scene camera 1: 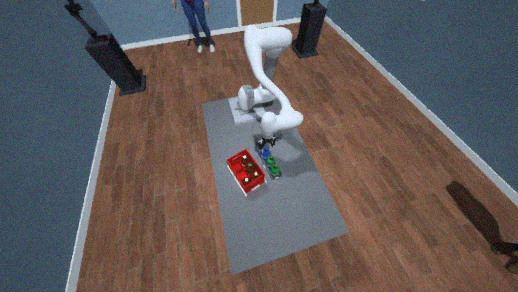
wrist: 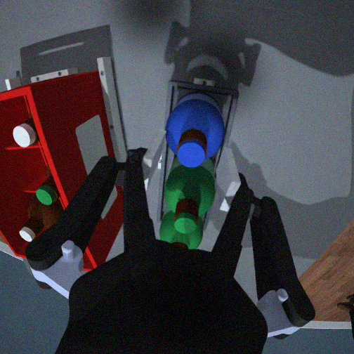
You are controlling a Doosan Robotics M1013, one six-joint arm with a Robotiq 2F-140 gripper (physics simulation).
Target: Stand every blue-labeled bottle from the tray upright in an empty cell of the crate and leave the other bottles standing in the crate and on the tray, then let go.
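Places are measured from the arm's base along level axes (x left, y ahead, z down), in millimetres.
Where they show: gripper, fingertip midpoint: (scene camera 1: 266,150); arm's base, origin of the base link: (scene camera 1: 246,107).
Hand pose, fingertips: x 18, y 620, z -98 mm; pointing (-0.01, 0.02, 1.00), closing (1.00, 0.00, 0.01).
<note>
Things, the pixels of their top centre, and the offset from my fingertips. "*": a spot on its surface instead. Level surfaces: height alone.
- blue-labeled bottle, middle of its top: (scene camera 1: 265,148) dz -29, dx -1, dy -9 mm
- red crate, surface spot: (scene camera 1: 256,186) * dz +102, dx -163, dy +246 mm
- grey mat, its level: dz +131 mm
A blue-labeled bottle (scene camera 1: 266,152) (wrist: 197,120) stands upright at the end of the narrow grey tray (wrist: 231,115) nearest the robot base. Two green bottles, one (scene camera 1: 271,160) (wrist: 190,187) beside it and another (scene camera 1: 274,170) (wrist: 172,231) farther along, stand in the same tray. My gripper (scene camera 1: 267,142) (wrist: 191,150) is open and empty above the tray's blue-bottle end, its fingers on either side of the row in the wrist view. The red crate (scene camera 1: 256,186) (wrist: 65,110) holds several brown bottles with white or green caps. Cells along its left side look empty in the scene view.
The crate stands close beside the tray, with a small gap between them. Both are on a grey mat (scene camera 1: 280,220). The robot's base plate (scene camera 1: 242,118) is at the mat's back. Dark pedestals (scene camera 1: 112,60) (scene camera 1: 310,30) and a person (scene camera 1: 197,20) are far behind.
</note>
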